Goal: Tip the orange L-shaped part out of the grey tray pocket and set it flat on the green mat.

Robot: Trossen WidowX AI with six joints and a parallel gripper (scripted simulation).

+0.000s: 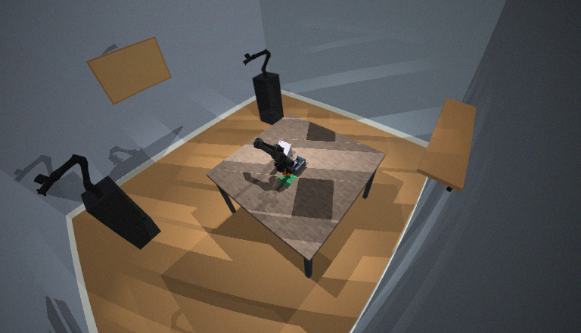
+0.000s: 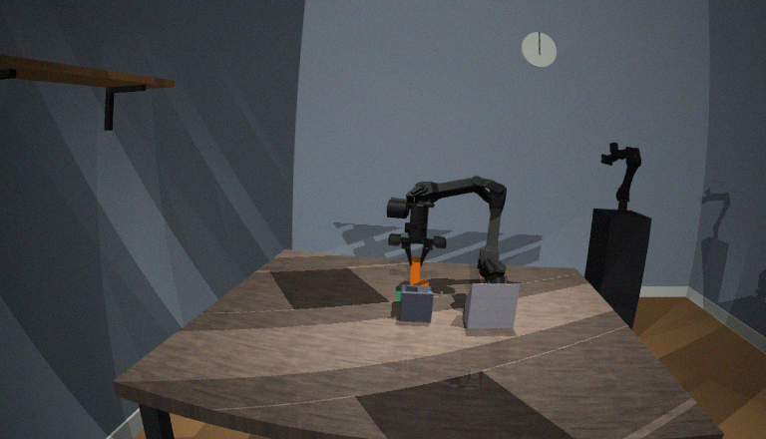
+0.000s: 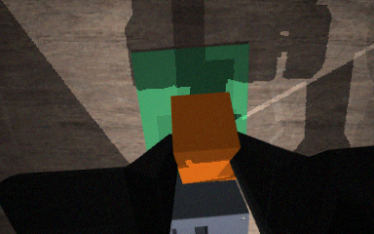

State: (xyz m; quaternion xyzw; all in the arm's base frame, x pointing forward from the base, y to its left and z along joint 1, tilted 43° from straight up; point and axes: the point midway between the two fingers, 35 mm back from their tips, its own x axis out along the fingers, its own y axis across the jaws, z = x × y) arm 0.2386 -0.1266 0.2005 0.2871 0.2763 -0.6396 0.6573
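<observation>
Now: gripper tip 2 cm to the right of the green mat and 11 cm above it. From my gripper tip the other things lie so: orange L-shaped part 1 cm behind, 3 cm to the left, 3 cm below.
</observation>
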